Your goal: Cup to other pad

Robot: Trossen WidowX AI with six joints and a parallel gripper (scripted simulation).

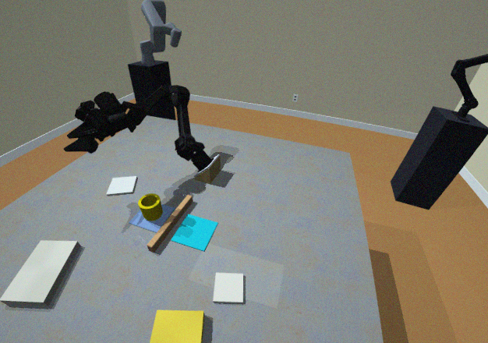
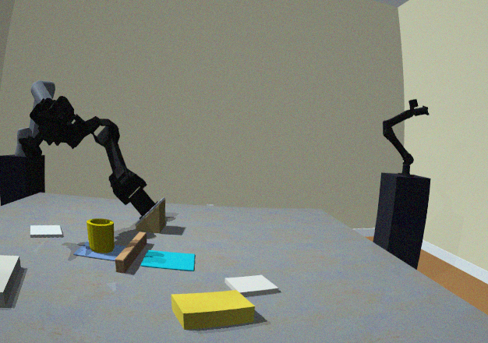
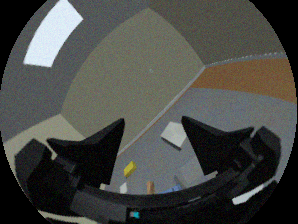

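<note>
The yellow cup lies 80 mm behind my gripper tip, 180 mm to the left of it and 250 mm below it. Round my gripper tip: wooden bar 70 mm behind, 260 mm to the left, 280 mm below; then blue pad 70 mm behind, 180 mm to the left, 290 mm below; then white slab 230 mm ahead, 40 mm to the left, 270 mm below.
</note>
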